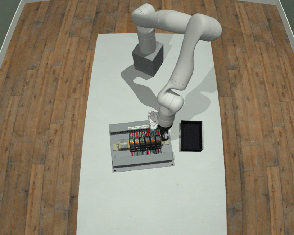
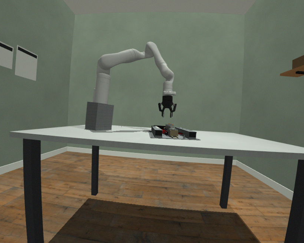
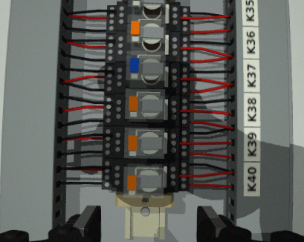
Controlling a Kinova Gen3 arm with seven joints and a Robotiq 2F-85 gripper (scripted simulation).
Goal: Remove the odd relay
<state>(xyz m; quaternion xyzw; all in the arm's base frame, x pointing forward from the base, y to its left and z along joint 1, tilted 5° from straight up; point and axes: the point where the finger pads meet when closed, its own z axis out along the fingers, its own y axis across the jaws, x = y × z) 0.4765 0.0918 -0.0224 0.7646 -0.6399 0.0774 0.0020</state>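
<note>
Now: hand 10 cm to the left of the blue-button relay, 8 cm above it and 2 cm short of it. Also, from my hand: black parts tray 16 cm to the left, 11 cm below, 3 cm behind; grey relay panel 11 cm to the right, 10 cm below, 2 cm ahead.
</note>
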